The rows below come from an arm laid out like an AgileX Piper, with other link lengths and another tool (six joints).
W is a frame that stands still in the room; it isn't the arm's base.
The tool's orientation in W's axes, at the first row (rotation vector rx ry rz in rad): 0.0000, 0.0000, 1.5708
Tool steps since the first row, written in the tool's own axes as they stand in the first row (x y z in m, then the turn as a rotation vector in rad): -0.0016, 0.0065, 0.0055, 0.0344, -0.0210, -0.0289; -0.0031, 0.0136, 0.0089, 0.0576, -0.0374, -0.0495; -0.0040, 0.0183, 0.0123, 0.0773, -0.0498, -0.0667; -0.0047, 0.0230, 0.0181, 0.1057, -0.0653, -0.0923; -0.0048, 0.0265, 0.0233, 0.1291, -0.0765, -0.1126; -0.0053, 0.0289, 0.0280, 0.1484, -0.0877, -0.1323; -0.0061, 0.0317, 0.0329, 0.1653, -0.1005, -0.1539; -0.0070, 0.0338, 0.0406, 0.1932, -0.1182, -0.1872
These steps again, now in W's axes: -0.0065, -0.0016, 0.0055, 0.0210, 0.0344, -0.0289; -0.0136, -0.0031, 0.0089, 0.0374, 0.0576, -0.0495; -0.0183, -0.0040, 0.0123, 0.0498, 0.0773, -0.0667; -0.0230, -0.0047, 0.0181, 0.0653, 0.1057, -0.0923; -0.0265, -0.0048, 0.0233, 0.0765, 0.1291, -0.1126; -0.0289, -0.0053, 0.0280, 0.0877, 0.1484, -0.1323; -0.0317, -0.0061, 0.0329, 0.1005, 0.1653, -0.1539; -0.0338, -0.0070, 0.0406, 0.1182, 0.1932, -0.1872
